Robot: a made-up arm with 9 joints.
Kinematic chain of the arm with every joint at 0, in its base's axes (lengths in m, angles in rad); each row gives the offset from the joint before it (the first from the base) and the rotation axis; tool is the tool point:
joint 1: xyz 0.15 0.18 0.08 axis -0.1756 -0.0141 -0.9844
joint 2: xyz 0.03 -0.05 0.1 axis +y
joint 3: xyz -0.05 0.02 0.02 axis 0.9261 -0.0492 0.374
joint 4: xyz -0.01 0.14 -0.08 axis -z
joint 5: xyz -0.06 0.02 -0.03 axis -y
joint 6: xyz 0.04 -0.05 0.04 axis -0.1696 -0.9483 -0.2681
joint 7: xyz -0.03 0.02 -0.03 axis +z
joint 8: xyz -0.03 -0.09 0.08 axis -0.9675 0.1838 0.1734
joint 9: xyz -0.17 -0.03 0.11 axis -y
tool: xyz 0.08 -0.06 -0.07
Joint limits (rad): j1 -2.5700..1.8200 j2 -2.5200..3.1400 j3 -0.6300..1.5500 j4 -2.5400..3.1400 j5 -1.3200..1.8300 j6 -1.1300..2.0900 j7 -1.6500..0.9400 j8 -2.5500..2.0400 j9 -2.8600..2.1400
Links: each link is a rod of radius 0.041 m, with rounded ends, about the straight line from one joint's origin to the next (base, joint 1, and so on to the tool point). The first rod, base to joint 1, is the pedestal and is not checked.
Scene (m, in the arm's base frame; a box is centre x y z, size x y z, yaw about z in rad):
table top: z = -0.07
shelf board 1: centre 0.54 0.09 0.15 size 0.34 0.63 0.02 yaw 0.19
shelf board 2: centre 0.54 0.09 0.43 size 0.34 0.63 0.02 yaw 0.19
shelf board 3: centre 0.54 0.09 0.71 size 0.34 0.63 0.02 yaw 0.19
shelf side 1: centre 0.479 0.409 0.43 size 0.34 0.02 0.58 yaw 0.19
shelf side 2: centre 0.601 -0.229 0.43 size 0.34 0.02 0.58 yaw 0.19
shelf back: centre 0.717 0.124 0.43 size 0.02 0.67 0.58 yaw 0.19
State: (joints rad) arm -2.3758 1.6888 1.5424 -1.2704 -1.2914 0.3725 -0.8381 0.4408 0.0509
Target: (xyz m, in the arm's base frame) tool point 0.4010 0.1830 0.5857
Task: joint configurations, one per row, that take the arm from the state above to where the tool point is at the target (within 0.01 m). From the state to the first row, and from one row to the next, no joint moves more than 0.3 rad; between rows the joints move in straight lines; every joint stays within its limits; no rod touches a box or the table.
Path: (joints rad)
1: -2.3483 1.4633 1.4087 -1.2660 -1.2986 0.1813 -0.9953 0.5190 -0.2325
2: -2.3209 1.2378 1.2751 -1.2616 -1.3057 -0.0098 -1.1525 0.5971 -0.5160
3: -2.2934 1.0122 1.1414 -1.2573 -1.3128 -0.2010 -1.3097 0.6753 -0.7994
4: -2.2659 0.7867 1.0077 -1.2529 -1.3200 -0.3922 -1.4669 0.7535 -1.0829
5: -2.2734 0.7846 1.2789 -1.3140 -1.3200 -0.4135 -1.5585 0.7527 -1.2613
6: -2.2809 0.7824 1.5500 -1.3751 -1.3200 -0.4348 -1.6500 0.7519 -1.4396

